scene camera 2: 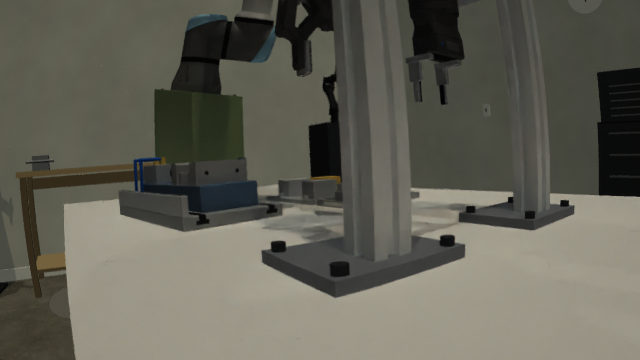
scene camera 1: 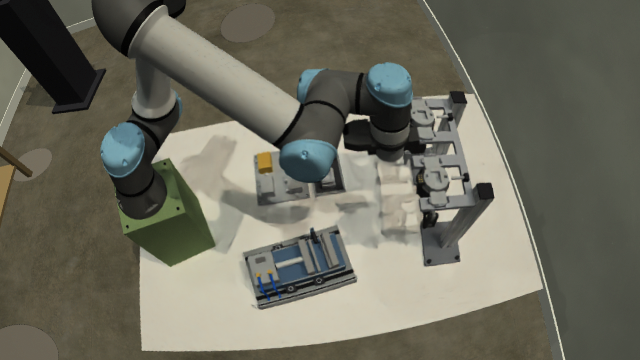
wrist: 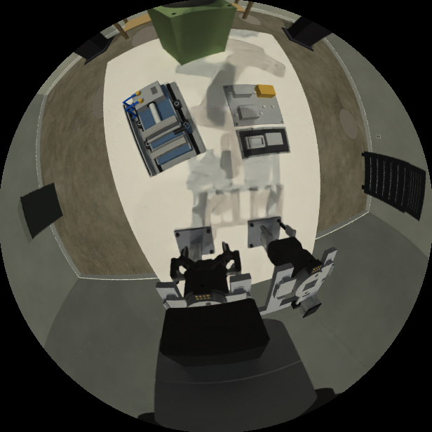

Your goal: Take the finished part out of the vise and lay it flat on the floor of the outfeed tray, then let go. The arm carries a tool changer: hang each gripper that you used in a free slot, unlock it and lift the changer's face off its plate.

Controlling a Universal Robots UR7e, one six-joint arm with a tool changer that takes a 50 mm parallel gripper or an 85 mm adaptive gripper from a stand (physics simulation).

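Frame: origin at the arm's base, x ahead, y left, z up, level; centimetres.
Seen in the pictures: arm's base, origin of the base link: (scene camera 2: 195,92) (scene camera 1: 142,195).
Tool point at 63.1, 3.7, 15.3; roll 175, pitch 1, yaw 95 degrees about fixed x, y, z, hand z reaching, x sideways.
Offsets run from my tool point to a thing's top centre, as dx, dy, dz.
The bare arm changer face (wrist: 215,327) is beside the stand, with no gripper on it. The adaptive gripper (wrist: 205,252) hangs in one slot, its fingers wide apart and empty; in scene camera 2 a post hides part of it. The parallel gripper (scene camera 2: 431,100) hangs in the other slot, fingers apart and empty. The vise {-22.0, -13.4, -35.2} (scene camera 1: 300,265) (scene camera 2: 225,195) (wrist: 161,120) shows no part between its jaws. A grey part with a rectangular pocket (wrist: 255,141) lies flat in the black-rimmed outfeed tray (wrist: 242,150) (scene camera 1: 330,192). The elbow partly hides that tray in scene camera 1.
The stand has grey posts (scene camera 1: 462,225) (scene camera 2: 377,150) and fork arms (scene camera 1: 450,202) close to the arm's wrist. A grey fixture plate (wrist: 271,118) with an orange block {-34.8, +21.7, -40.7} (scene camera 1: 264,162) (wrist: 265,91) is beside the tray. The green pedestal (scene camera 1: 167,235) (scene camera 2: 200,125) (wrist: 192,35) carries the arm.
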